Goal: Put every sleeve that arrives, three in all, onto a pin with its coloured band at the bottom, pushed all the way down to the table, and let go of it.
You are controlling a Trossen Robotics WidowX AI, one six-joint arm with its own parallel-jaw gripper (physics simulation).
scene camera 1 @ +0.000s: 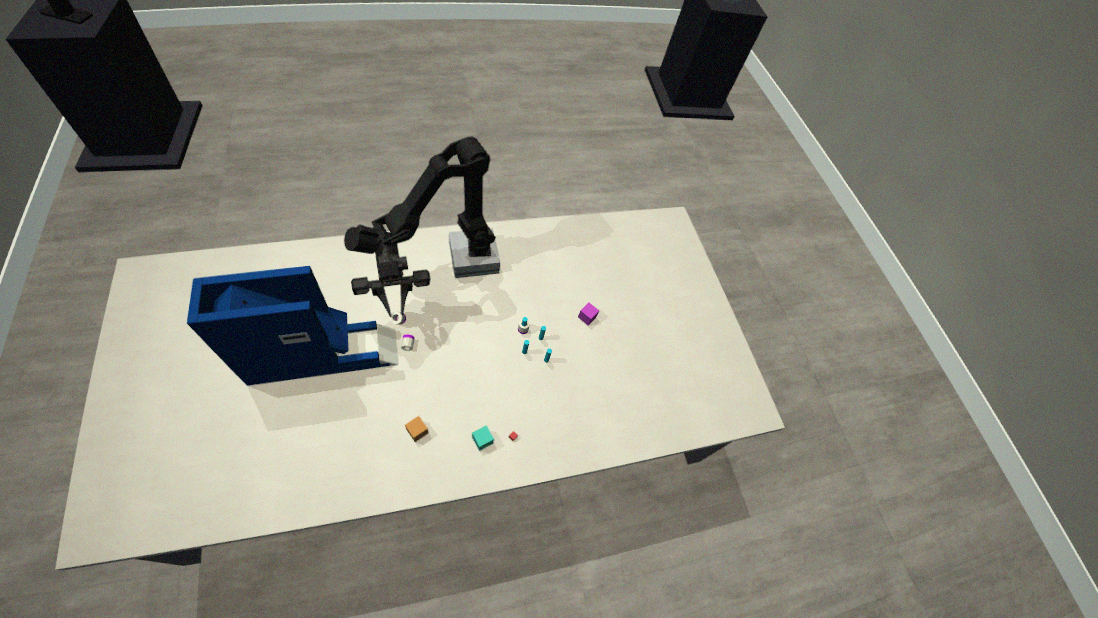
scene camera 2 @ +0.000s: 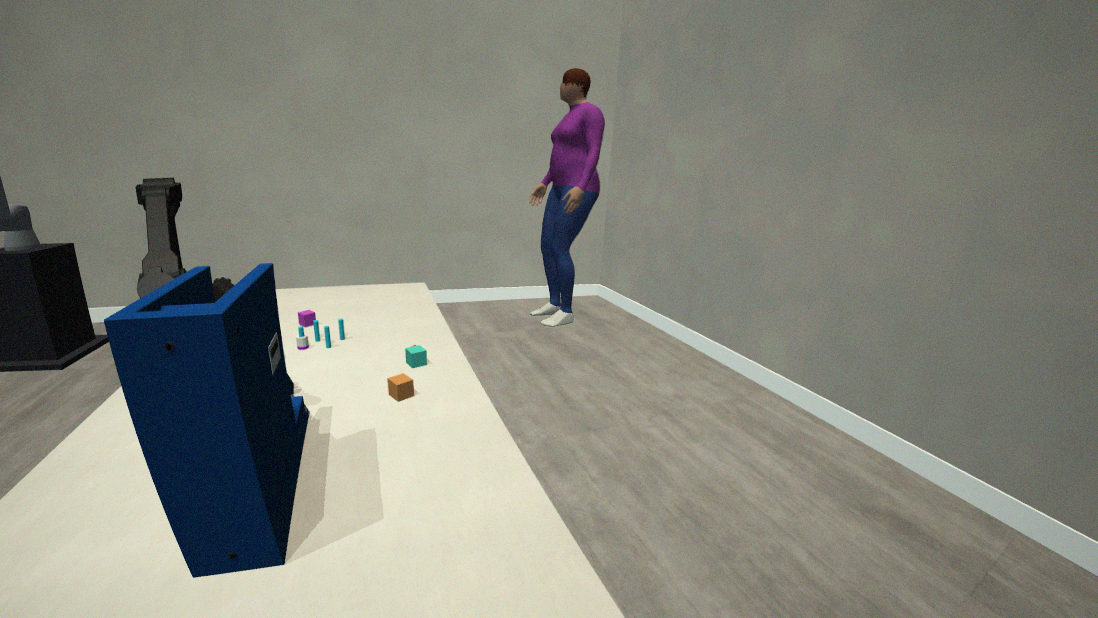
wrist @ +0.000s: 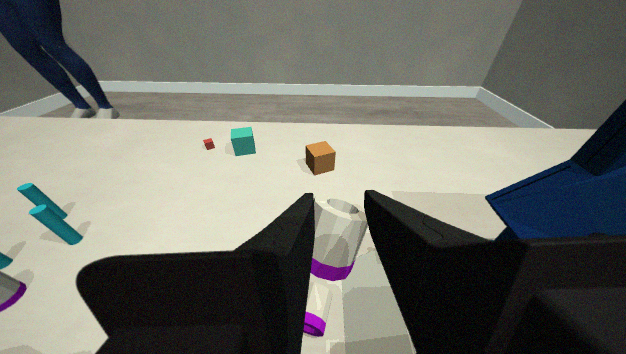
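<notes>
My gripper (scene camera 1: 397,314) (wrist: 338,200) is shut on a white sleeve (wrist: 337,242) and holds it above the table near the chute's end, roughly upright, its purple band at the lower end. A second white sleeve with a purple band (scene camera 1: 407,343) (wrist: 319,305) lies on its side on the table, below and behind the held one in the wrist view. A third sleeve (scene camera 1: 523,327) (scene camera 2: 302,342) sits around a teal pin, band at the bottom, with the pin's top showing above it. Three bare teal pins (scene camera 1: 542,332) (scene camera 2: 327,336) (wrist: 56,225) stand beside it.
The blue dispenser (scene camera 1: 276,345) (scene camera 2: 184,429) (wrist: 560,205) stands left of the gripper, with a pale plate (scene camera 1: 388,349) at its rails. An orange cube (scene camera 1: 416,428), a teal cube (scene camera 1: 482,437), a small red cube (scene camera 1: 513,436) and a magenta cube (scene camera 1: 588,313) lie around. A person (scene camera 2: 576,145) stands beyond the table.
</notes>
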